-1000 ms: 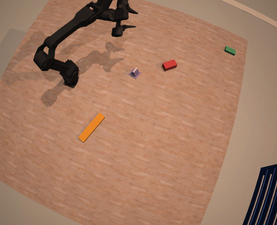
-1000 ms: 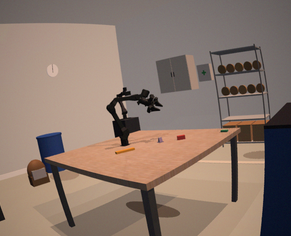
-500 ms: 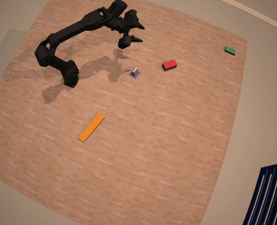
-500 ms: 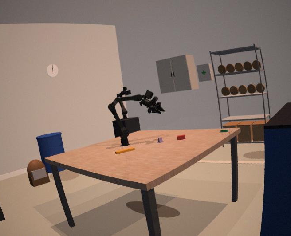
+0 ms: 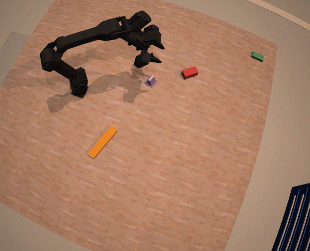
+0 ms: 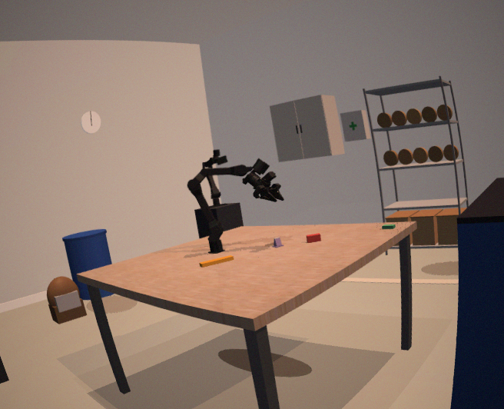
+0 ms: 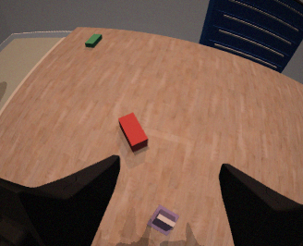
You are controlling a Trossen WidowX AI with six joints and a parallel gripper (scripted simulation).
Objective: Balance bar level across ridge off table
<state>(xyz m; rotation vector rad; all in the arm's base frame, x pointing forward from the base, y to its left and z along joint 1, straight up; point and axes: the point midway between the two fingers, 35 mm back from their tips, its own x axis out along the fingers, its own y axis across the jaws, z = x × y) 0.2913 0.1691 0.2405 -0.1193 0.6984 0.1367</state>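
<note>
Right now the orange bar is 350 mm to the right of my gripper tip, 210 mm below it and 120 mm behind it. Round my gripper tip: red block: 200 mm below, 120 mm ahead, 70 mm to the left; then green block: 420 mm ahead, 330 mm to the left, 210 mm below.
</note>
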